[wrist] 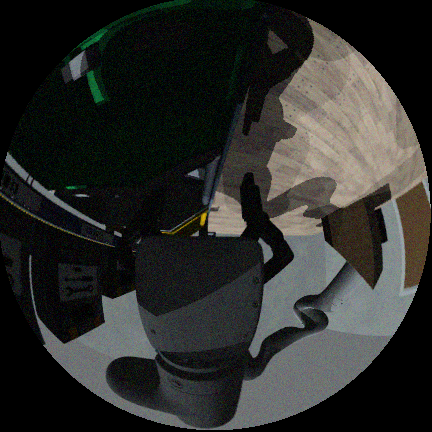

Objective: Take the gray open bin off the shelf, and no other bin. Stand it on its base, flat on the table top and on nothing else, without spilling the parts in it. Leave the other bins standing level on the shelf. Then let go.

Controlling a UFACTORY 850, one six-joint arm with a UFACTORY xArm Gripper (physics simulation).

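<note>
My gripper (201, 178) is open, with nothing held. Its right finger (249, 197) is a dark shape over the pale wood table top (345, 135); its left finger is almost lost in deep shadow. A narrow blue-grey strip (212, 180) runs upright in the gap between the fingers, apart from the right finger. I cannot tell whether it is a wall of the gray open bin or part of the shelf. The gray bin's base and the parts in it cannot be made out. A large dark green surface (150, 115) fills the upper left, very close to the camera.
A yellow edge (204, 220) shows low behind the gap. A long rail with a pale upper edge and a thin yellow line crosses the left side. Dark cabinets with a tool sign (78, 282) stand at the lower left. A brown box shape (355, 240) is at the right.
</note>
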